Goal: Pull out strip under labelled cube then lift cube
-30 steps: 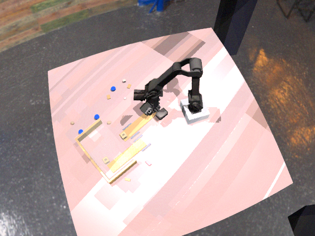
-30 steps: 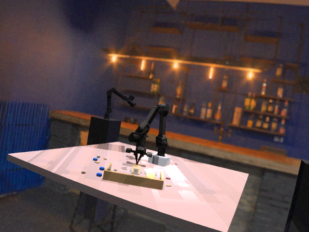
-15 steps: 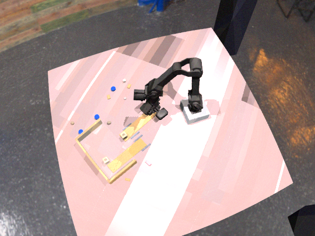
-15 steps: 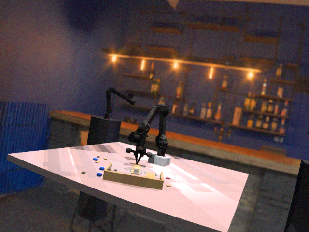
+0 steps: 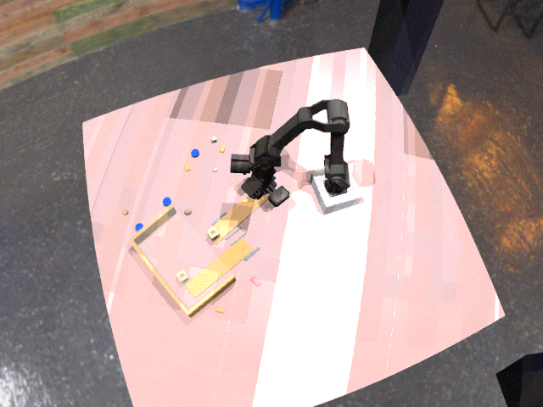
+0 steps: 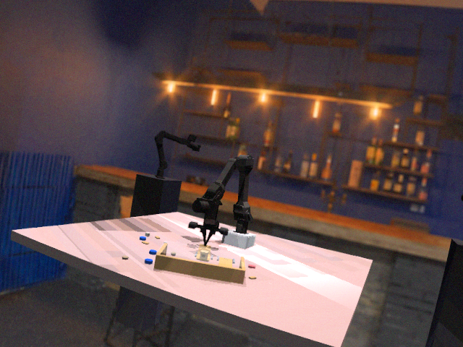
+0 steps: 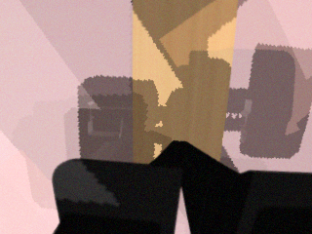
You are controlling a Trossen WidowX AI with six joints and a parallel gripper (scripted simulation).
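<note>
The tan strip is 90 mm ahead of my gripper tip and 50 mm to the left of it. Also, from my gripper tip: pink block 120 mm ahead, 280 mm to the left.
</note>
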